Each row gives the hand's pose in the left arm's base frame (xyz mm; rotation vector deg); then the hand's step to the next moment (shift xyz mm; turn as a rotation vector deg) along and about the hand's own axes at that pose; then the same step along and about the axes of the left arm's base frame.
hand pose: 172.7 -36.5 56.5 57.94 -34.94 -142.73
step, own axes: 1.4 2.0 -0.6 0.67 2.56 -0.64
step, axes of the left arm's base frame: -0.1 -2.5 -0.1 0.48 -2.62 0.55
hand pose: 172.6 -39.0 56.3 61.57 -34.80 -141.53
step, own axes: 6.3 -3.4 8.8 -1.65 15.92 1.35
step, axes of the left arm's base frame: -11.2 1.8 -0.1 2.69 -12.16 10.14
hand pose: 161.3 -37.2 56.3 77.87 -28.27 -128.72
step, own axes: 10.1 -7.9 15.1 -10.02 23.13 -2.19
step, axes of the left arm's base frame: -19.1 1.9 -4.7 10.68 -13.67 18.42
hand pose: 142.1 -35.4 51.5 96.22 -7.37 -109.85
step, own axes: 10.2 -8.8 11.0 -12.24 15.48 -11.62
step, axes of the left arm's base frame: -13.8 -0.9 -10.6 16.84 -3.49 15.12
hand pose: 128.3 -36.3 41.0 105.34 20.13 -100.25
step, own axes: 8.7 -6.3 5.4 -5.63 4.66 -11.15
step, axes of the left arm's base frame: -7.0 0.3 -9.8 11.17 3.65 6.30
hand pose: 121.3 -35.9 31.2 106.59 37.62 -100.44
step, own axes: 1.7 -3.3 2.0 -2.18 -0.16 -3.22
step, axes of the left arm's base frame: -3.6 1.2 -1.9 2.22 2.19 2.33
